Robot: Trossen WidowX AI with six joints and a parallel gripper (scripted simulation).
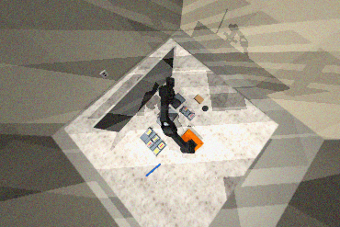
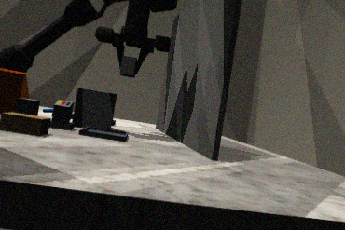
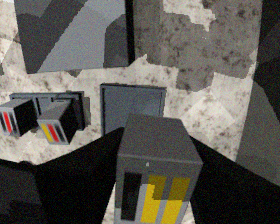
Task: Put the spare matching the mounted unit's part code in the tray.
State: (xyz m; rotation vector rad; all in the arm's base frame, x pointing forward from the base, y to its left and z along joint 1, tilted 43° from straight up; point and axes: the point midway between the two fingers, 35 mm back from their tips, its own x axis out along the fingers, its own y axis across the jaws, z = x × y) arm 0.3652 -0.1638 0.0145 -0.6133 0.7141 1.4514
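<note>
Now: gripper tip 150 mm above the tray, 70 mm to the left of it and 30 mm past it. From my gripper tip the other things lie so: wooden block (220 mm to the right, 160 mm behind, 140 mm below); dark panel (160 mm ahead, 130 mm to the left, 70 mm above); grey spare (20 mm above, 10 mm to the right).
</note>
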